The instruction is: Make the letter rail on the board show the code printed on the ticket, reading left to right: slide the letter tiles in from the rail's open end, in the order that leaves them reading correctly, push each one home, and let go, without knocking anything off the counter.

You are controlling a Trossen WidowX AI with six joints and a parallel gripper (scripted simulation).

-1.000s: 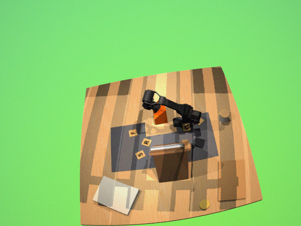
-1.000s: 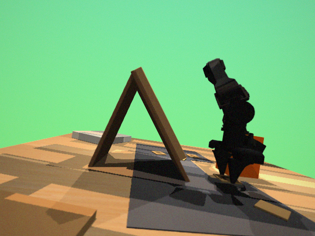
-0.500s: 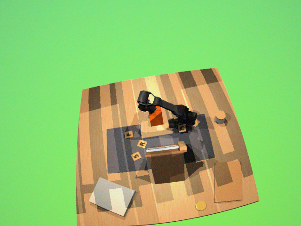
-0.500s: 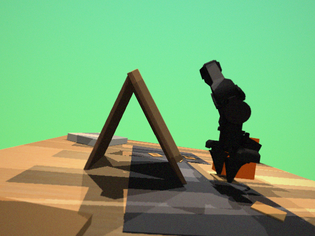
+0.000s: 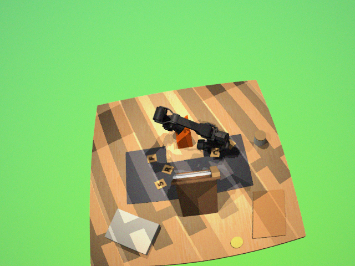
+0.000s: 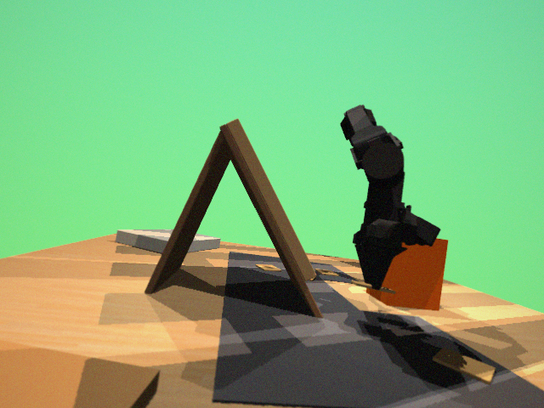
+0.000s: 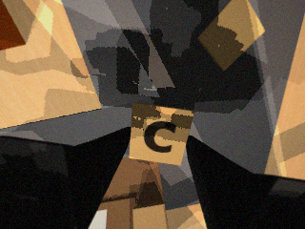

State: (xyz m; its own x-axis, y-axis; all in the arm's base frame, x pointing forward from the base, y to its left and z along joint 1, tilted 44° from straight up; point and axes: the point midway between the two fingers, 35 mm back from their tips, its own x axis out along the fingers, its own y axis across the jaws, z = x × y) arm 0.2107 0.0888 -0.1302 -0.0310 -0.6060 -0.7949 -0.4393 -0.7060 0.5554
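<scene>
Now: gripper tip 11 cm short of the white ticket, 15 cm to the left of it and 2 cm below it. Also, from my gripper tip: dark mat (1 cm behind, 19 cm to the right, 6 cm below); flat tan slab (48 cm ahead, 19 cm to the left, 6 cm below).
</scene>
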